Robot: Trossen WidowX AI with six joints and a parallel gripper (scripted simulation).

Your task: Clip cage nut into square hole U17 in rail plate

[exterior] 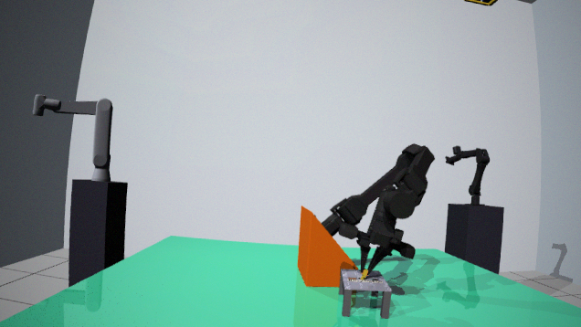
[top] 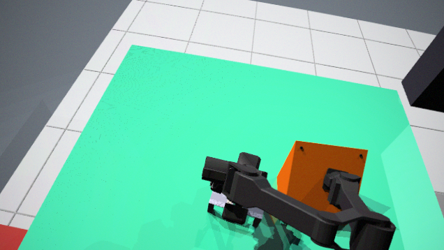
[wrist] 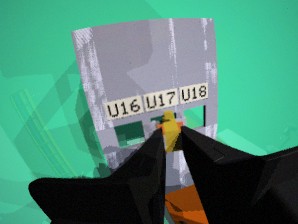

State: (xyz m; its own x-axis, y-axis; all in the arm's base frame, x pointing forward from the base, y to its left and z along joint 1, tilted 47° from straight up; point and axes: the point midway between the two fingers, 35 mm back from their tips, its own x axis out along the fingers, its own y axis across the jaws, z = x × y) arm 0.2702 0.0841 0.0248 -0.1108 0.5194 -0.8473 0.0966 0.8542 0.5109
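My gripper tip is now 10 mm above the yellow cage nut.
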